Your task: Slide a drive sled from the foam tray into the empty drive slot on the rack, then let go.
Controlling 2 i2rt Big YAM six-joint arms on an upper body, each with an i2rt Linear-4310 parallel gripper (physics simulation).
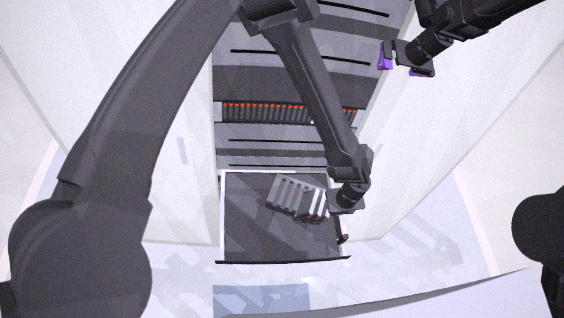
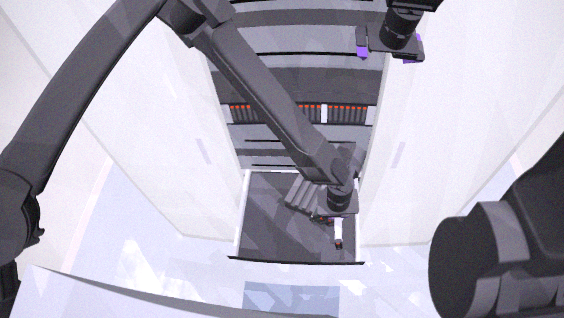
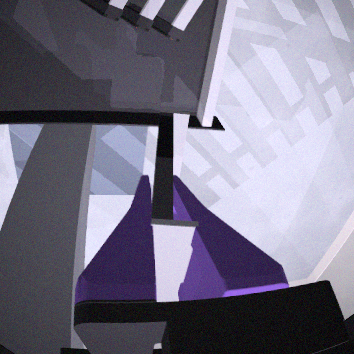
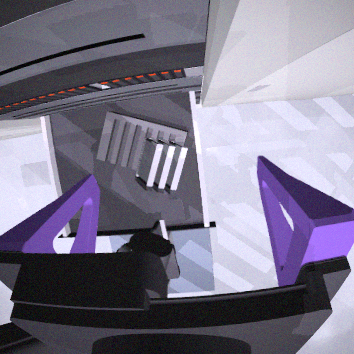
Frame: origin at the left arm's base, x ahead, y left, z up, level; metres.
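Seen in the pictures: left gripper, fingertip midpoint: (image 1: 335, 211) (image 2: 336, 214) (image 3: 157, 183); right gripper, fingertip midpoint: (image 1: 394, 70) (image 2: 383, 59) (image 4: 173, 172).
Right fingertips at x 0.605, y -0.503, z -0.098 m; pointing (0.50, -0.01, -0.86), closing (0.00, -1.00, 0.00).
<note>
Offsets run from my right fingertips to a thing's top centre. "pt": to the spot under its first point.
My left gripper (image 1: 340, 214) (image 2: 339, 217) (image 3: 157, 183) is shut on a drive sled @(dx -0.229, dy +0.086, dz -0.322 m) (image 1: 344, 239) (image 2: 338, 229) (image 3: 172, 260), white-sided with a dark face. It holds the sled over the front right part of the drawer, beside the foam tray @(dx -0.024, dy +0.140, dz -0.573 m) (image 1: 274, 189) (image 4: 104, 145). More sleds @(dx -0.079, dy +0.093, dz -0.521 m) (image 1: 319, 202) (image 3: 150, 14) (image 4: 165, 167) stand in the tray's right-hand slots. The rack's row of orange-tipped drives (image 1: 265, 113) (image 2: 347, 115) has a pale empty slot (image 2: 324, 113) (image 4: 100, 86); my left arm hides part of the row. My right gripper (image 1: 404, 70) (image 2: 387, 58) (image 4: 173, 172) is open and empty, high at the upper right.
The pulled-out drawer (image 1: 222, 215) (image 2: 242, 215) (image 3: 216, 65) (image 4: 200, 165) has raised white side walls and a dark front lip. Pale cabinet panels @(pt dx +0.079, dy -0.253, dz -0.265 m) (image 1: 415, 125) (image 2: 430, 125) flank the rack. My left forearm (image 1: 320, 90) (image 2: 265, 90) crosses in front of the drive row.
</note>
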